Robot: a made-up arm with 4 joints.
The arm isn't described. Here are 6 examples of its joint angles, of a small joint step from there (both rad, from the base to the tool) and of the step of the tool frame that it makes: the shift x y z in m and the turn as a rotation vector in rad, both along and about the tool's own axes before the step.
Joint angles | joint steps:
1: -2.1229 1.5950 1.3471 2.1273 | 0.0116 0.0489 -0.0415 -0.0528
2: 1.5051 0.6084 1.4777 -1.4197 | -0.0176 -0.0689 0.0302 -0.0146
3: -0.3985 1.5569 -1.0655 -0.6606 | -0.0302 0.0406 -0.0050 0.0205
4: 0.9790 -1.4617 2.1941 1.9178 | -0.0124 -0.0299 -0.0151 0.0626
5: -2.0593 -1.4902 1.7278 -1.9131 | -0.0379 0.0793 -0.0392 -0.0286
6: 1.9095 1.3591 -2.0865 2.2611 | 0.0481 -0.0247 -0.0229 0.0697
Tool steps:
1: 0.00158 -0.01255 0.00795 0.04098 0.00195 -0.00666
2: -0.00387 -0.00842 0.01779 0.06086 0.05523 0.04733
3: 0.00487 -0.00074 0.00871 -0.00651 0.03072 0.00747
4: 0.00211 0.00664 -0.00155 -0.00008 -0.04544 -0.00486
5: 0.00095 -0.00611 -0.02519 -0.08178 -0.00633 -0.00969
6: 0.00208 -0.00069 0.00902 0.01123 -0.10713 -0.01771
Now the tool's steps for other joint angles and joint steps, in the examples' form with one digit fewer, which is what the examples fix.
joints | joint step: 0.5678 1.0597 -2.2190 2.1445 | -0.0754 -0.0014 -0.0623 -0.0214
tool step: -0.0104 -0.0045 0.0039 0.0413 0.0293 -0.0444
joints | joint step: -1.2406 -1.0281 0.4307 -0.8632 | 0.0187 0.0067 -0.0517 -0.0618
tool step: 0.0050 0.0074 0.0030 -0.0483 0.0715 0.0217
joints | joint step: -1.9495 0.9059 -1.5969 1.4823 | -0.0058 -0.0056 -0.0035 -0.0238
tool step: -0.0016 -0.0005 -0.0005 0.0077 0.0176 0.0092
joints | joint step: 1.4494 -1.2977 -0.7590 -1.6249 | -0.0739 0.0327 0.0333 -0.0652
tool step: 0.0101 0.0206 -0.0121 0.0792 -0.0088 0.0158
